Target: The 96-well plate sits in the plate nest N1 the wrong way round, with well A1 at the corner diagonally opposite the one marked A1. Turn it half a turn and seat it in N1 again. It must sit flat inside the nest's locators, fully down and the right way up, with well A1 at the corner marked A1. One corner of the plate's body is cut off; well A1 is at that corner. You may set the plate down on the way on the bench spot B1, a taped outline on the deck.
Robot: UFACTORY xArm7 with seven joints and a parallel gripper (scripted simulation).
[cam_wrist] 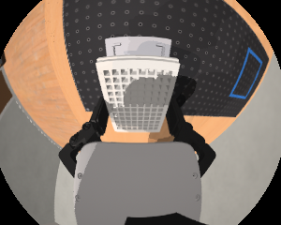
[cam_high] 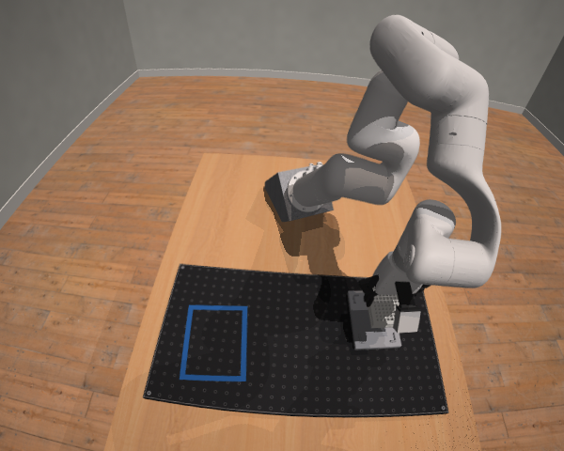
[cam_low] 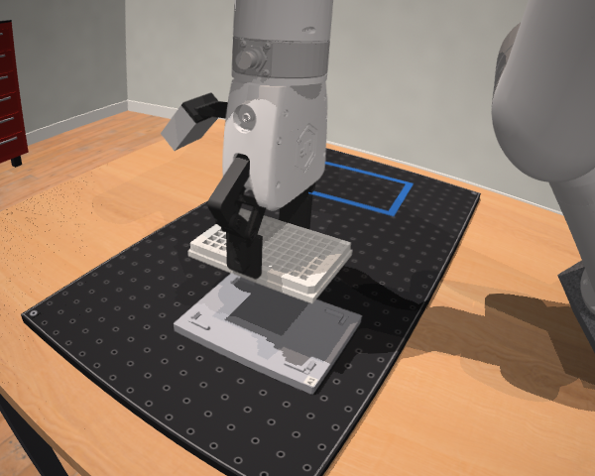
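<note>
My hand is 10 cm above the grey plate nest N1. The rest, counted from my hand: white 96-well plate (1 cm below); A1 label (9 cm behind, 3 cm to the left, 10 cm below).
</note>
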